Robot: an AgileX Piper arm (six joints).
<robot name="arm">
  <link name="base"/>
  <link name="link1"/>
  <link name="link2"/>
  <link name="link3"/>
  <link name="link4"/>
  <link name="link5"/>
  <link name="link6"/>
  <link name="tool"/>
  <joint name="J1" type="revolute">
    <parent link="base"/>
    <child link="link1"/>
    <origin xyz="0 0 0.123"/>
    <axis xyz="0 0 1"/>
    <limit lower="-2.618" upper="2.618"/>
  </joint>
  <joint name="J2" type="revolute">
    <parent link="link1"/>
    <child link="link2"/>
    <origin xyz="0 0 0" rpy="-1.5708 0 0"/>
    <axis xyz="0 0 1"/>
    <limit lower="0" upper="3.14"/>
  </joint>
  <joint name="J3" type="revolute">
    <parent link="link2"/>
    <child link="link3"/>
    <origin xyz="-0.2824 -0.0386 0"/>
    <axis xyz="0 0 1"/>
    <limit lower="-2.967" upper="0"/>
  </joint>
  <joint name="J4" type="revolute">
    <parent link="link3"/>
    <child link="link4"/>
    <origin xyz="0.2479 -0.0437 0" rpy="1.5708 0 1.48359"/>
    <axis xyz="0 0 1"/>
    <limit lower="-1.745" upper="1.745"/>
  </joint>
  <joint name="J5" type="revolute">
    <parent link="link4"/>
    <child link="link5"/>
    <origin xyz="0 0 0" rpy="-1.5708 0 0"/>
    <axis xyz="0 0 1"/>
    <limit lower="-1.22" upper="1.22"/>
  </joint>
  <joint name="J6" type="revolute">
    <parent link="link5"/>
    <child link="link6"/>
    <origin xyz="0 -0.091 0" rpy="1.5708 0 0"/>
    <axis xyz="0 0 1"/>
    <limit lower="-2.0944" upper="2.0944"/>
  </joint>
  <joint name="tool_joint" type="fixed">
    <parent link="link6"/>
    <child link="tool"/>
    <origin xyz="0 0 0"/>
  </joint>
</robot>
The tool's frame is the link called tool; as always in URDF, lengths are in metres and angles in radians.
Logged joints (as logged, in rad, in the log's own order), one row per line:
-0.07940, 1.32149, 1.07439, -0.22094, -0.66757, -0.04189
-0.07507, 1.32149, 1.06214, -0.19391, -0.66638, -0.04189
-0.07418, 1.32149, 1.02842, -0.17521, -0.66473, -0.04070
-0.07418, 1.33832, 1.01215, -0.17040, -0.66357, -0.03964
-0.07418, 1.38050, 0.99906, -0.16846, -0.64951, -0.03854
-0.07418, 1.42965, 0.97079, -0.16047, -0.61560, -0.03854
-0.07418, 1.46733, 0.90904, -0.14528, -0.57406, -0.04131
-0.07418, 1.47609, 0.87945, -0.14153, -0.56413, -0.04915
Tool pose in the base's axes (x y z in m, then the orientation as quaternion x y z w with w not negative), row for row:
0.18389, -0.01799, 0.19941, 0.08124, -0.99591, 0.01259, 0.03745
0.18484, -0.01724, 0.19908, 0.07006, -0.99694, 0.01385, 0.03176
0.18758, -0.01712, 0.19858, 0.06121, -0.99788, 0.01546, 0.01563
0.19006, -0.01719, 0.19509, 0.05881, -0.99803, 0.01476, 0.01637
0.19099, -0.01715, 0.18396, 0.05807, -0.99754, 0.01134, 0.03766
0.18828, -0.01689, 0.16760, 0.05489, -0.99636, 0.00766, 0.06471
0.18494, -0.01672, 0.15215, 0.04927, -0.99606, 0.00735, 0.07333
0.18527, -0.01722, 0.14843, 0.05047, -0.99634, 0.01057, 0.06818
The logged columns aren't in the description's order. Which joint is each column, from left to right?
Columns, left to right: J1, J2, J5, J6, J3, J4.
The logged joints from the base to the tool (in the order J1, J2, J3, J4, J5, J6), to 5 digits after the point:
-0.07940, 1.32149, -0.66757, -0.04189, 1.07439, -0.22094
-0.07507, 1.32149, -0.66638, -0.04189, 1.06214, -0.19391
-0.07418, 1.32149, -0.66473, -0.04070, 1.02842, -0.17521
-0.07418, 1.33832, -0.66357, -0.03964, 1.01215, -0.17040
-0.07418, 1.38050, -0.64951, -0.03854, 0.99906, -0.16846
-0.07418, 1.42965, -0.61560, -0.03854, 0.97079, -0.16047
-0.07418, 1.46733, -0.57406, -0.04131, 0.90904, -0.14528
-0.07418, 1.47609, -0.56413, -0.04915, 0.87945, -0.14153

